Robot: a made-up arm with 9 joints. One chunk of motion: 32 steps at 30 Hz.
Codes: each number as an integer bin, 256 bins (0 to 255) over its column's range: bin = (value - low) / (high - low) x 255, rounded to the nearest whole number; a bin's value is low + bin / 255 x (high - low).
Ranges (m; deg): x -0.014..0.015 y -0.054..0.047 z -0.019..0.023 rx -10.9..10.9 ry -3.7..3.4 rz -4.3..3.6
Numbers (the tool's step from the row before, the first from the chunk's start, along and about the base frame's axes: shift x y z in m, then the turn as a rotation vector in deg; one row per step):
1: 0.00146 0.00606 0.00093 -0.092 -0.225 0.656
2: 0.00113 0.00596 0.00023 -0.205 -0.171 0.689
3: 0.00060 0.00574 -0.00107 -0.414 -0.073 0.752
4: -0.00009 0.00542 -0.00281 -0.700 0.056 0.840
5: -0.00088 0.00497 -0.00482 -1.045 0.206 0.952
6: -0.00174 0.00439 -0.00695 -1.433 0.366 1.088
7: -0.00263 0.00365 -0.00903 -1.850 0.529 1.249
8: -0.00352 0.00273 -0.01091 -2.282 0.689 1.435
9: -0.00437 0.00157 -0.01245 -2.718 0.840 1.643
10: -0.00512 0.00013 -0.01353 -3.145 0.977 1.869
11: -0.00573 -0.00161 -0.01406 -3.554 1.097 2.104
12: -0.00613 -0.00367 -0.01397 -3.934 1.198 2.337
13: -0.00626 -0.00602 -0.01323 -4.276 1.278 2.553
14: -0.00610 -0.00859 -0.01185 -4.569 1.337 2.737
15: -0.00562 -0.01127 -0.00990 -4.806 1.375 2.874
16: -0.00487 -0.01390 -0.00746 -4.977 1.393 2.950
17: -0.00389 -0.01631 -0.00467 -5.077 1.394 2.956
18: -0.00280 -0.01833 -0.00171 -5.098 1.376 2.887
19: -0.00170 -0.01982 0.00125 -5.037 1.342 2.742
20: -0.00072 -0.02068 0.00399 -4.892 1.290 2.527
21: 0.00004 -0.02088 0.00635 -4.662 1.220 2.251
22: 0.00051 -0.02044 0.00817 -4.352 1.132 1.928
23: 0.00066 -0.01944 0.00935 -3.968 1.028 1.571
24: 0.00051 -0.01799 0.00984 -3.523 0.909 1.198
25: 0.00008 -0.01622 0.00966 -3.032 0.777 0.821
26: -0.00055 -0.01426 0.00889 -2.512 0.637 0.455
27: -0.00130 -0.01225 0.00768 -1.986 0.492 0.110
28: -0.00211 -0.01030 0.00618 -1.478 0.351 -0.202
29: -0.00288 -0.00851 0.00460 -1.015 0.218 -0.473
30: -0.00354 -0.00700 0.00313 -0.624 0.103 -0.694
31: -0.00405 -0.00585 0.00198 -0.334 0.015 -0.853
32: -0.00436 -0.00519 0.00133 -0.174 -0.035 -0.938
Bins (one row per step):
1: 136 152 121 126 125 160
2: 133 151 117 125 127 161
3: 128 151 109 123 130 163
4: 122 150 98 119 135 166
5: 115 149 86 115 140 170
6: 108 147 73 111 146 174
7: 100 146 61 106 152 179
8: 92 143 49 101 158 185
9: 85 140 40 96 163 192
10: 78 137 33 91 168 199
11: 73 132 30 86 172 207
12: 69 127 31 81 176 214
13: 68 121 35 77 179 221
14: 69 115 43 74 181 227
15: 74 108 55 71 182 232
16: 80 101 70 69 183 234
17: 89 95 87 68 183 234
18: 98 90 105 68 182 232
19: 108 86 123 69 181 227
20: 117 84 140 70 179 220
21: 123 84 154 73 177 211
22: 128 85 165 77 174 201
23: 129 87 172 81 170 190
24: 128 91 175 86 166 177
25: 124 95 174 92 161 165
26: 118 100 169 98 156 153
27: 112 105 162 104 151 142
28: 105 110 153 110 145 132
29: 98 115 143 116 141 124
30: 92 119 134 120 137 116
31: 87 122 127 124 133 111
32: 85 123 123 125 132 109

